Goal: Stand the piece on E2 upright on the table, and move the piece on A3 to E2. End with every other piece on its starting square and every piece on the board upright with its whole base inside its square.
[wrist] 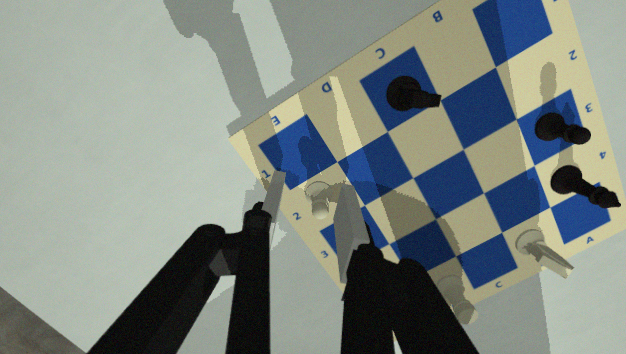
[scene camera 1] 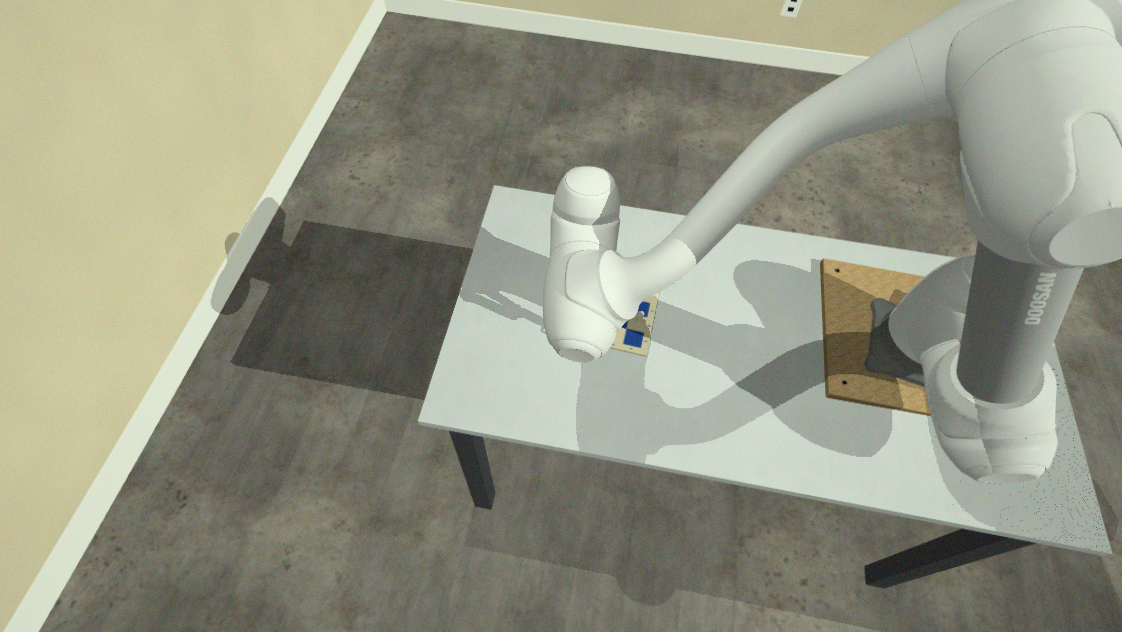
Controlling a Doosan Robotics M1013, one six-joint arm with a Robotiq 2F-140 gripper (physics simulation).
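Places are measured from the arm's base along level axes (x ahead, y left, z up), in millimetres.
Pixels of known places: gripper, fingertip midpoint: (wrist: 310, 196); arm's base, link origin: (scene camera 1: 911, 347).
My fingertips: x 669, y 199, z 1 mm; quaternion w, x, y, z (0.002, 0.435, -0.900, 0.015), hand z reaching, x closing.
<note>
Ahead of a thing's pixels: the offset from my fingertips to its middle. Level surfaces: height alone.
In the wrist view a white pawn-like piece @[dx -4, dy -5, dz +8 mm] (wrist: 318, 199) stands upright on E2, between the two fingers. My gripper (wrist: 310, 196) is open, partly narrowed, with a finger on each side of this piece and gaps visible beside it; it holds nothing. The black pawn-like piece @[dx -30, dy -162, dz +8 mm] (wrist: 551, 126) on A3 stands upright at the right. The chessboard @[dx -40, dy -88, dz -11 mm] (scene camera 1: 639, 350) (wrist: 244, 140) lies on the table, partly hidden by the arm in the scene view and by the right finger in the wrist view. The gripper is hidden behind the arm in the scene view.
Upright in the wrist view are a black piece @[dx +33, dy -83, dz +12 mm] (wrist: 404, 94) on C1, a black piece @[dx -74, dy -165, dz +14 mm] (wrist: 567, 180) on A4, a white piece @[dx -112, dy -129, dz +12 mm] (wrist: 530, 242) on B5 and a white piece @[dx -123, dy -62, dz +9 mm] (wrist: 451, 287) near D5, beside the right finger linkage. The table @[dz -14 mm] (scene camera 1: 510, 408) carries the arm's wooden base board (scene camera 1: 844, 310).
</note>
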